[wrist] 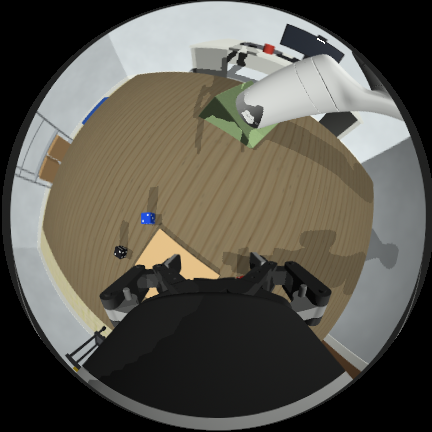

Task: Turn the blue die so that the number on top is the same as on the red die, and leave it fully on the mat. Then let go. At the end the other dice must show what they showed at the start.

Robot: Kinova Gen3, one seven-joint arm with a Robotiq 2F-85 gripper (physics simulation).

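Places are measured from the arm's base along level axes (x ahead, y left, z up), in centimetres.
Pixels of known places: gripper, between the fingertips: (214, 261); arm's base, origin of its link: (252, 109).
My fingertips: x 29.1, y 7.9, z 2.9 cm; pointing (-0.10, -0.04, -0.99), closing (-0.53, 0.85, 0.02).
Observation:
Ahead of a thing's pixels: the offset from my fingertips to its middle. "*": to the spot under its first point. Level surfaces: height alone.
The blue die @(dx +1.5, dy -13.6, dz -6.4 cm) (147, 218) lies on the wooden table left of the view's middle, just off a corner of the mat. The mat @(dx +9.6, dy -4.7, dz -7.2 cm) (167, 247) is light orange and is partly hidden behind the gripper. The black die @(dx +10.9, dy -15.9, dz -6.4 cm) (120, 252) lies on the table to the lower left of the blue die, off the mat. A small red patch @(* dx +2.0, dy +6.7, dz -6.8 cm) (240, 277), perhaps the red die, shows at the gripper's edge; its top number is hidden. My gripper (214, 261) is open and empty, above the table and to the right of the blue die. The blue die's top number is too small to read surely.
A green box-like base (225, 126) stands at the back, with the white arm (295, 85) over it. The wooden table @(dz -7.4 cm) (150, 125) carries the arm's shadows at the right. Behind its back edge is a desk with a red object (268, 49) and a dark monitor.

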